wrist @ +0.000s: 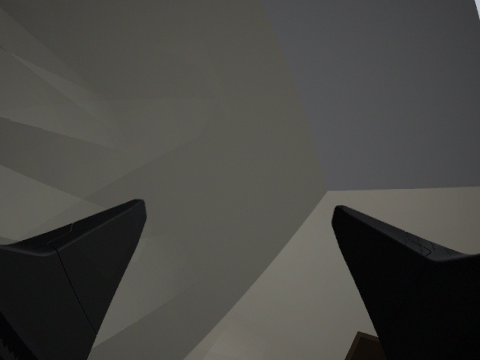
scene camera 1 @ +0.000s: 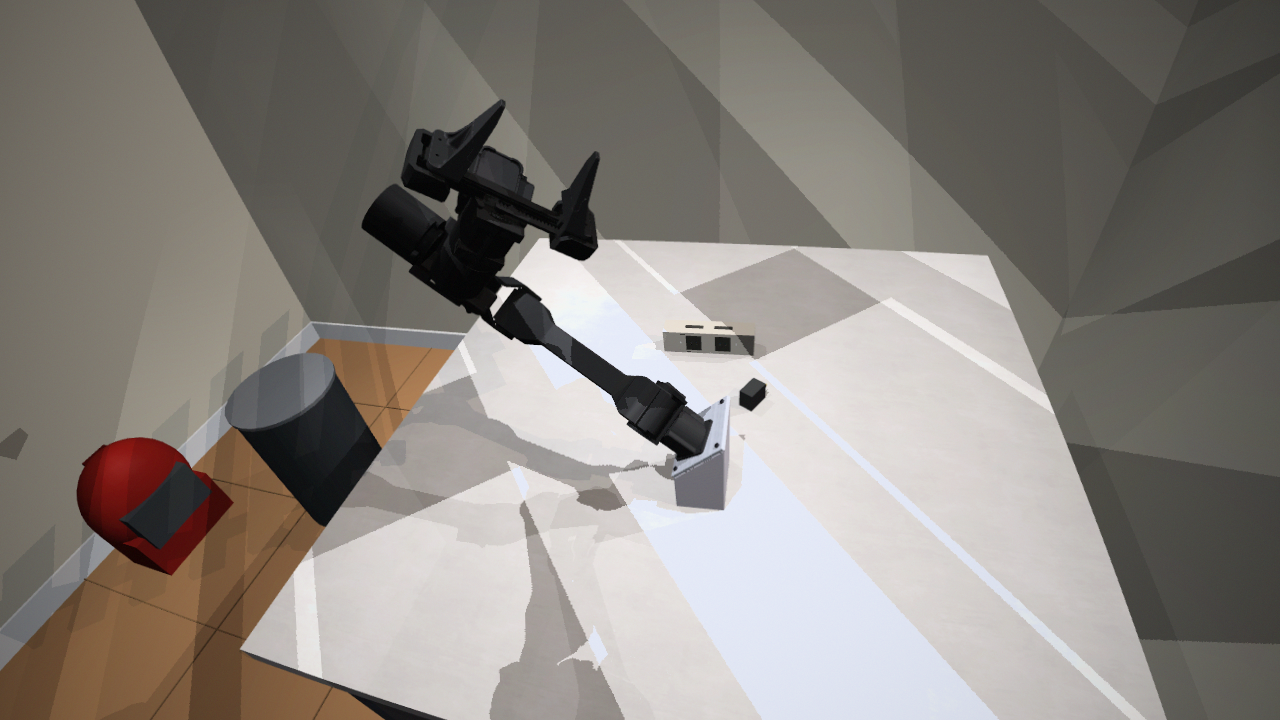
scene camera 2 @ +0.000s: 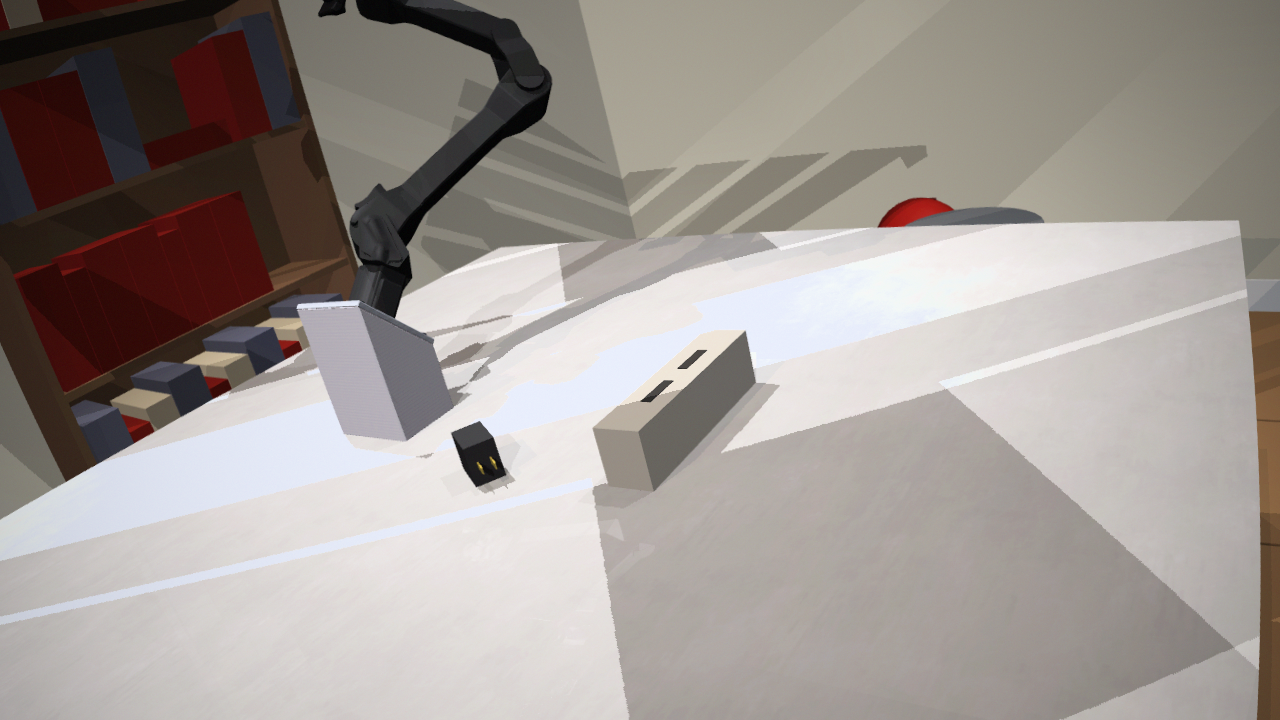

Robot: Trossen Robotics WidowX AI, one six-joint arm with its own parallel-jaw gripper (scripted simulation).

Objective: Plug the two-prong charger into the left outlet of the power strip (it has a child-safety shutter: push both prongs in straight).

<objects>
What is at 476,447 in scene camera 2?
A black two-prong charger.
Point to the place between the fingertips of my gripper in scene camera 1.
At 552,129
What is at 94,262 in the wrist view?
My gripper.
</objects>
